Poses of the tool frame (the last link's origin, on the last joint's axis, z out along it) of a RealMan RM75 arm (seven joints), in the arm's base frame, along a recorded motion.
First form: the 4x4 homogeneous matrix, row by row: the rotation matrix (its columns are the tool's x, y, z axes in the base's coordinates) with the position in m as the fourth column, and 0 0 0 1 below. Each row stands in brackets.
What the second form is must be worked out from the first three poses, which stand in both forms.
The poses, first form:
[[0.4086 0.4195 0.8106 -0.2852], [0.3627 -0.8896 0.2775 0.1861], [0.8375 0.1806 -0.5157 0.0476], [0 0 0 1]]
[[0.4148 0.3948 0.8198 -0.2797], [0.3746 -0.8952 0.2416 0.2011], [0.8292 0.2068 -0.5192 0.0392], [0 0 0 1]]
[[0.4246 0.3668 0.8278 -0.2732], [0.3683 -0.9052 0.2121 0.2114], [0.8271 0.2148 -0.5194 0.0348], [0 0 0 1]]
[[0.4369 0.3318 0.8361 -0.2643], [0.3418 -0.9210 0.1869 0.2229], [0.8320 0.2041 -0.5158 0.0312], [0 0 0 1]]
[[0.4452 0.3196 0.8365 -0.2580], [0.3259 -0.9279 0.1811 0.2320], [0.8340 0.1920 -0.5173 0.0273], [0 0 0 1]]
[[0.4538 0.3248 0.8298 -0.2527], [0.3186 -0.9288 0.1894 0.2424], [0.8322 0.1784 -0.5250 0.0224], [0 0 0 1]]
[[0.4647 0.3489 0.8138 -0.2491], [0.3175 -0.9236 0.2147 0.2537], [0.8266 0.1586 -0.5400 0.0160], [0 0 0 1]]
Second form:
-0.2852 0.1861 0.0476; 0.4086 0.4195 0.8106; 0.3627 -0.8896 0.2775; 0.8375 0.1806 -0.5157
-0.2797 0.2011 0.0392; 0.4148 0.3948 0.8198; 0.3746 -0.8952 0.2416; 0.8292 0.2068 -0.5192
-0.2732 0.2114 0.0348; 0.4246 0.3668 0.8278; 0.3683 -0.9052 0.2121; 0.8271 0.2148 -0.5194
-0.2643 0.2229 0.0312; 0.4369 0.3318 0.8361; 0.3418 -0.9210 0.1869; 0.8320 0.2041 -0.5158
-0.2580 0.2320 0.0273; 0.4452 0.3196 0.8365; 0.3259 -0.9279 0.1811; 0.8340 0.1920 -0.5173
-0.2527 0.2424 0.0224; 0.4538 0.3248 0.8298; 0.3186 -0.9288 0.1894; 0.8322 0.1784 -0.5250
-0.2491 0.2537 0.0160; 0.4647 0.3489 0.8138; 0.3175 -0.9236 0.2147; 0.8266 0.1586 -0.5400

